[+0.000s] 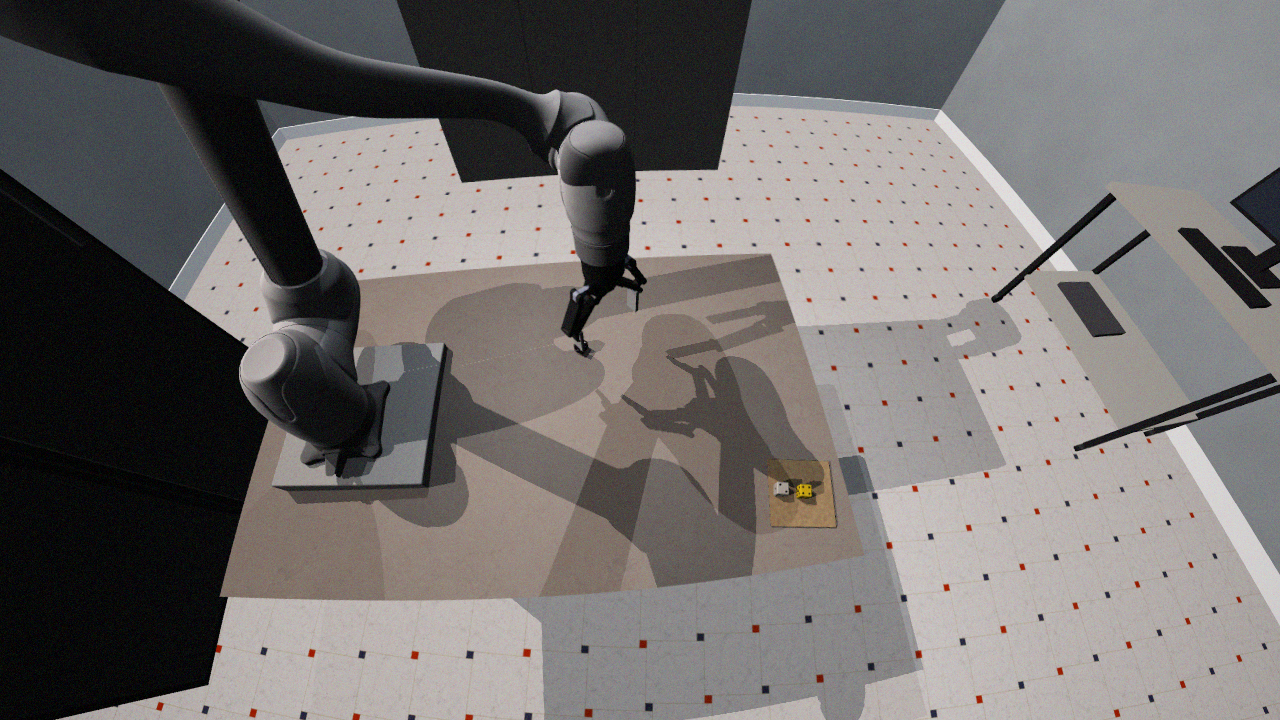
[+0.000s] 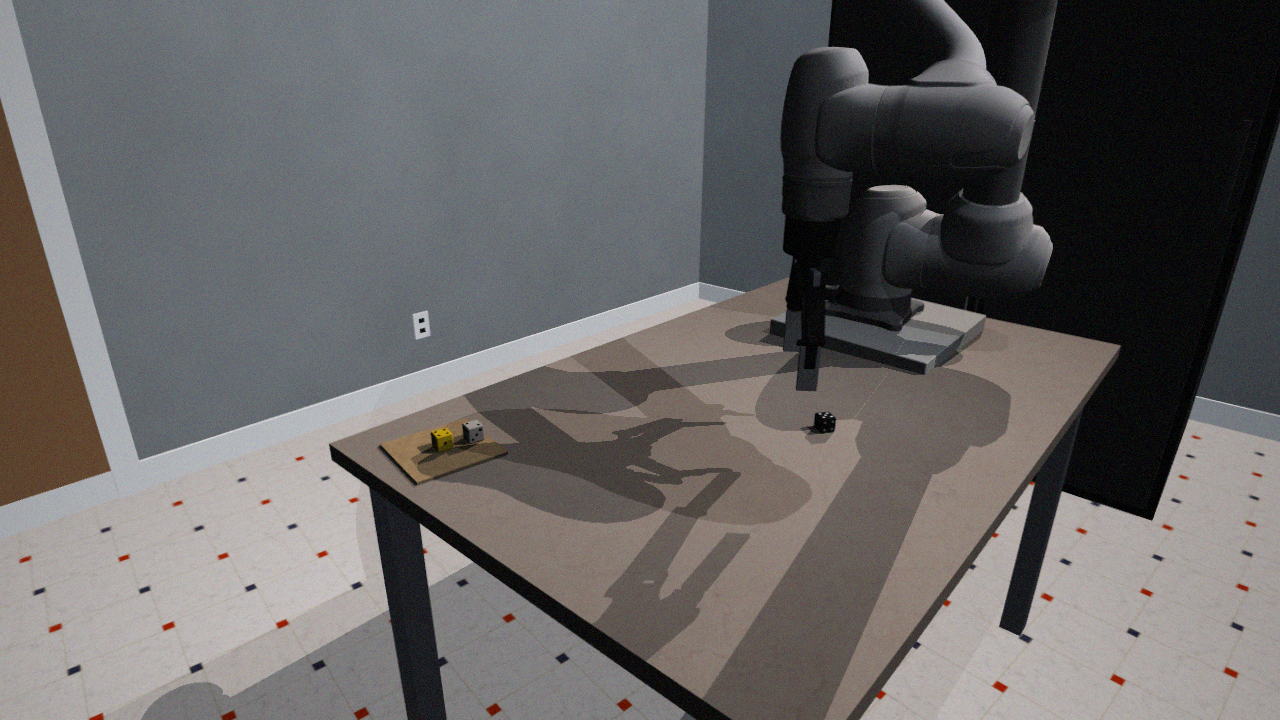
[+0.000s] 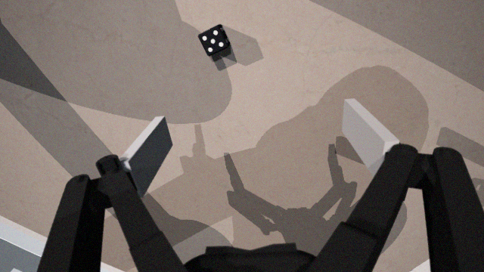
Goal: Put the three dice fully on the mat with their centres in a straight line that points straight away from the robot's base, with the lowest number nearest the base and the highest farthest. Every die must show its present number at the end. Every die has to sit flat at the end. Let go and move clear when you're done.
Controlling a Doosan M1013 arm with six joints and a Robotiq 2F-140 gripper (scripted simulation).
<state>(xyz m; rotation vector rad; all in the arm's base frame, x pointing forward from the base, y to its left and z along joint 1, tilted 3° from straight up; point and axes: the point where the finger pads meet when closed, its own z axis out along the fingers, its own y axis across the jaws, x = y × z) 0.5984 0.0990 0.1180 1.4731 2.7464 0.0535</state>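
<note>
My gripper is now 11 cm above the black die, 6 cm past it and 2 cm to the right of it. The rest, counted from my hand: tan mat: 39 cm to the right, 35 cm ahead, 12 cm below; then yellow die: 40 cm to the right, 35 cm ahead, 11 cm below; then grey die: 38 cm to the right, 30 cm ahead, 11 cm below.
</note>
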